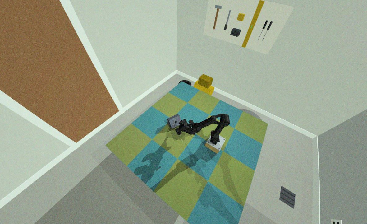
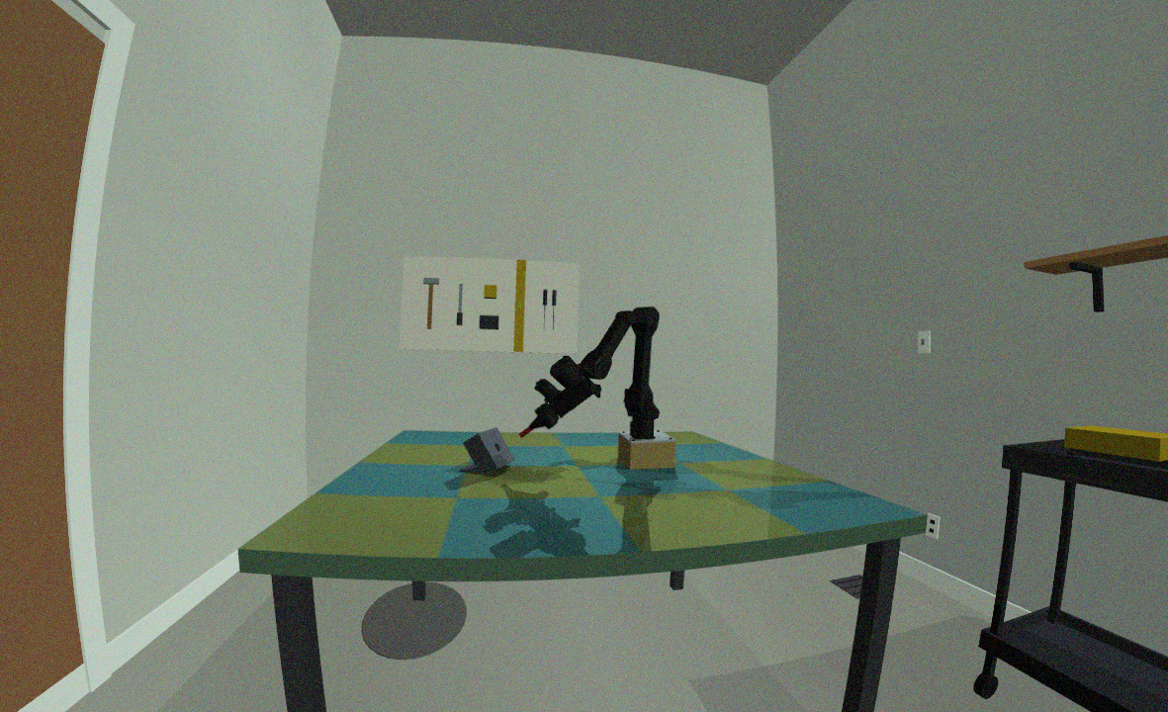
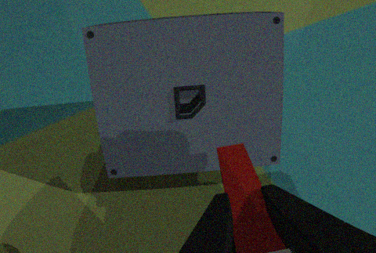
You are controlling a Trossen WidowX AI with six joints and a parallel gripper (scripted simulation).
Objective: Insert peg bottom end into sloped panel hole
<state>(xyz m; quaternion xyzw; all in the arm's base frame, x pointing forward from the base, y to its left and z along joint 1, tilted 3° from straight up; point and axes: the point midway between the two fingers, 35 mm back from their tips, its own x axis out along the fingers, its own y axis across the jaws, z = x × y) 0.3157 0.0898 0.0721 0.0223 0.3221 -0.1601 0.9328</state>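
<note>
Right now my gripper tip is 11 cm short of the grey sloped panel, 3 cm to the left of it and 8 cm above it. Round my gripper tip: red square-sided peg: 1 cm behind, 1 cm to the left, 1 cm above.
</note>
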